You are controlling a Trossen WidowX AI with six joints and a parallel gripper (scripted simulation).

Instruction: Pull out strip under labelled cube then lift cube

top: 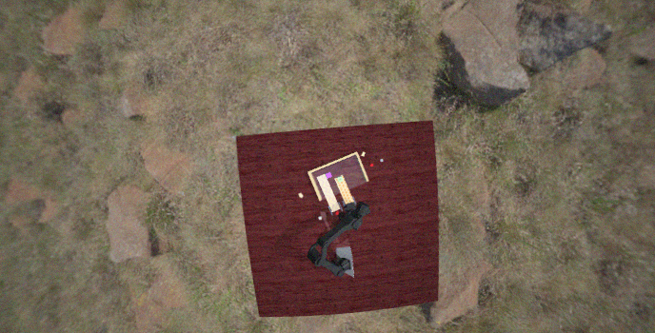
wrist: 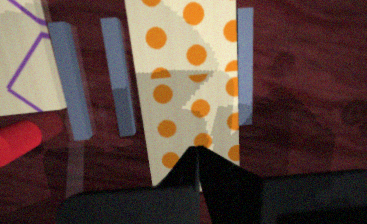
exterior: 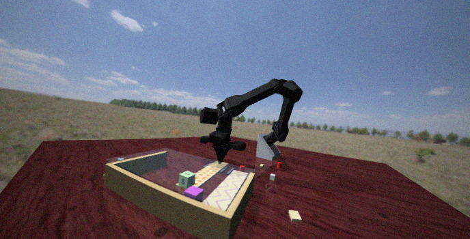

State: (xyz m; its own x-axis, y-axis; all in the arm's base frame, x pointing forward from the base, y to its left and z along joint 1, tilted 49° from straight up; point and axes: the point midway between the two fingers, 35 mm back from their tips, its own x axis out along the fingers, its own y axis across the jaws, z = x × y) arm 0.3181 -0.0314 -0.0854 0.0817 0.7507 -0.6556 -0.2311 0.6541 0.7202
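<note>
The orange-dotted cream strip lies 100 mm ahead of my gripper tip and 30 mm to the left of it. The rest, counted from my gripper tip: white cube (30 mm behind, 210 mm to the left); then grey disc (280 mm ahead, 220 mm to the right); then tan block (140 mm ahead, 310 mm to the left).
</note>
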